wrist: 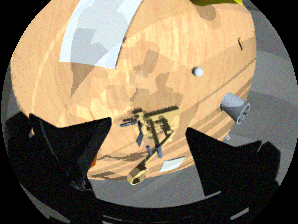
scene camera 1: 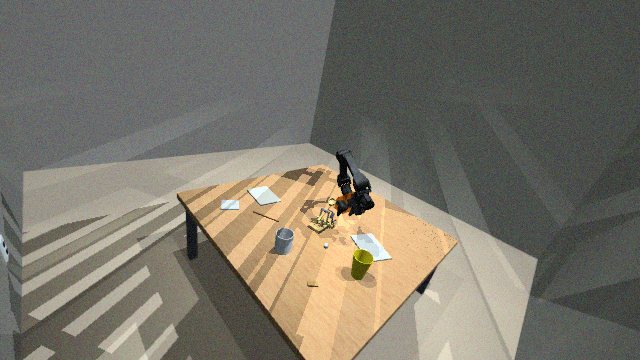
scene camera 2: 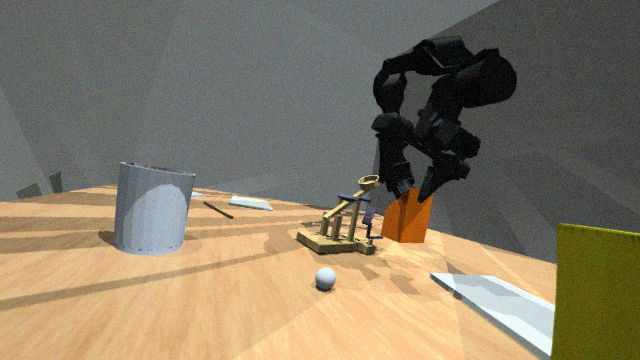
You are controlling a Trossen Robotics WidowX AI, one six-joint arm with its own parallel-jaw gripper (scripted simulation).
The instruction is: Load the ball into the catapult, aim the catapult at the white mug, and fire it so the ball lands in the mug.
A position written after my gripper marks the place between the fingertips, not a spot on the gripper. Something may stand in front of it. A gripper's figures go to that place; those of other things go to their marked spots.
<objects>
My gripper [scene camera 2: 401, 193] is 0.35 m from the lens. A white mug [scene camera 2: 152, 204]: 0.27 m from the lens. A yellow cup [scene camera 2: 590, 281]: 0.09 m from the lens. A wooden catapult [scene camera 2: 322, 242] is 0.37 m from the lens. The marked spots on the white mug and the yellow cup are 0.31 m apart.
</objects>
